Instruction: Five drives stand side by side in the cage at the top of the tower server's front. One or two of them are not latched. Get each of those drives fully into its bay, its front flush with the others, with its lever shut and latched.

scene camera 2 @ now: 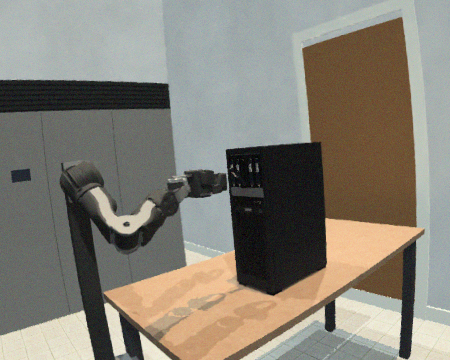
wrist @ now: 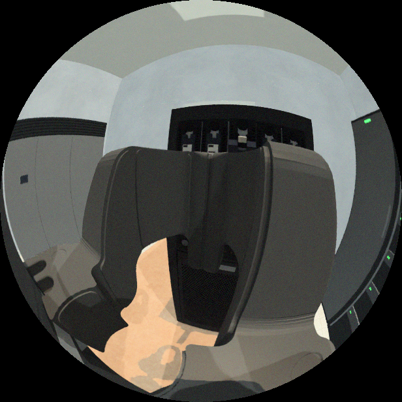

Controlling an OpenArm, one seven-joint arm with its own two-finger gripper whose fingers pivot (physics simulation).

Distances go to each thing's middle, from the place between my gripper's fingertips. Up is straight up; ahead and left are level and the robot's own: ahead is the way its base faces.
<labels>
I see my gripper 240 mm short of the black tower server [scene camera 2: 279,239], 140 mm above it and 10 mm to the right of it.
</labels>
